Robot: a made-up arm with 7 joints.
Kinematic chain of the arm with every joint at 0, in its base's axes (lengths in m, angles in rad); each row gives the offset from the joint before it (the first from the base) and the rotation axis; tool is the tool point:
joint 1: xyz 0 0 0.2 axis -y
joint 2: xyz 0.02 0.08 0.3 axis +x
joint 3: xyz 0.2 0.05 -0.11 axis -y
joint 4: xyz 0 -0.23 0.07 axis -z
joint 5: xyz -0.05 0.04 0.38 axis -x
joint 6: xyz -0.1 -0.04 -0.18 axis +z
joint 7: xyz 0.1 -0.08 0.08 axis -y
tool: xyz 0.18 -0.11 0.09
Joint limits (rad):
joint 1: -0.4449..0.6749
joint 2: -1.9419..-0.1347
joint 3: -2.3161..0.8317
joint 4: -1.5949..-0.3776
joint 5: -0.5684..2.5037
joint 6: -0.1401..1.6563
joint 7: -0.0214..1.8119
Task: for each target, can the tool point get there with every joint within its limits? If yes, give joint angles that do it. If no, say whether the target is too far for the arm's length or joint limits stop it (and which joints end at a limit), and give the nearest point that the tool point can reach.
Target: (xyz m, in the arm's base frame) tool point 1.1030 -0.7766 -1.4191
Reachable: no: too far | nearest point 0.5991 -0.3237 -0.3105 | short by 1.299 m
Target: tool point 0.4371 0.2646 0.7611
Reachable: yes | joints -0.3136 -0.5694 -0.0664 -0.5617 1.2192 1.1141 1.1279
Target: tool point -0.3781 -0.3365 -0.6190
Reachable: no: joint limits stop it (at a limit: joint 1, joint 2, joint 3, joint 6, joint 7) | nearest point 0.2512 -0.2004 -0.2471 | short by 0.744 m
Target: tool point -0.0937 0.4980 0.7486
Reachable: yes | joints 0.5520 -1.3324 -0.1723 -1.3467 1.4120 0.9925 1.3007
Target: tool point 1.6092 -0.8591 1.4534
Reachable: no: too far | nearest point 0.8791 -0.3309 0.8848 | short by 1.066 m
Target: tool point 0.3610 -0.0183 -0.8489
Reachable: no: joint limits stop it (at a limit: joint 1, joint 2, joint 3, joint 4, joint 6, joint 7) | nearest point 0.4861 -0.0935 -0.4004 | short by 0.472 m
